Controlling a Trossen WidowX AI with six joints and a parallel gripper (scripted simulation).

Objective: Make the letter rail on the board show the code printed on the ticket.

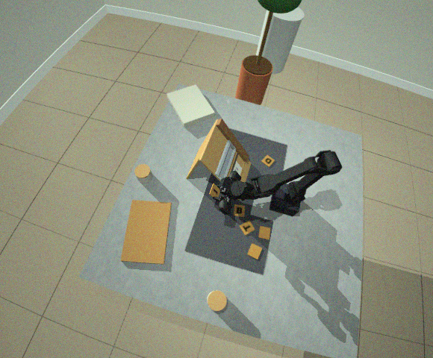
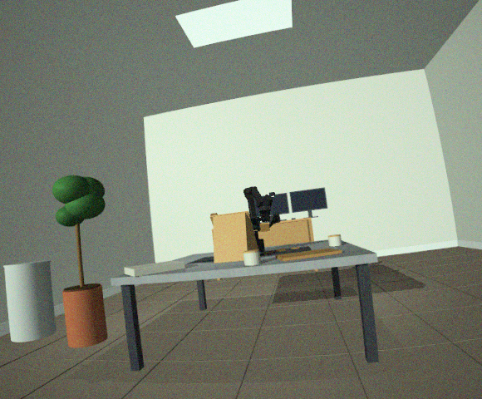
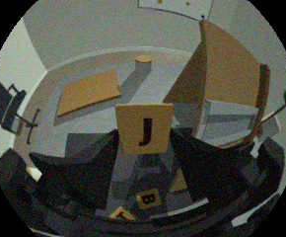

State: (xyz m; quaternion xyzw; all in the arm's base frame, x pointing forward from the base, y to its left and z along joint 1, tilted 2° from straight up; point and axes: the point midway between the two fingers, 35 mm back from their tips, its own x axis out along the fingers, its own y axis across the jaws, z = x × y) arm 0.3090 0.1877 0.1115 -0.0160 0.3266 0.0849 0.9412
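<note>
My gripper tip is 30 mm past the ticket, 200 mm to the left of it and 80 mm above it. Also, from my gripper tip: flat orange panel 210 mm ahead, 280 mm to the left, 160 mm below; dark mat 140 mm behind, 150 mm to the right, 170 mm below; letter tile right at my gripper tip.
</note>
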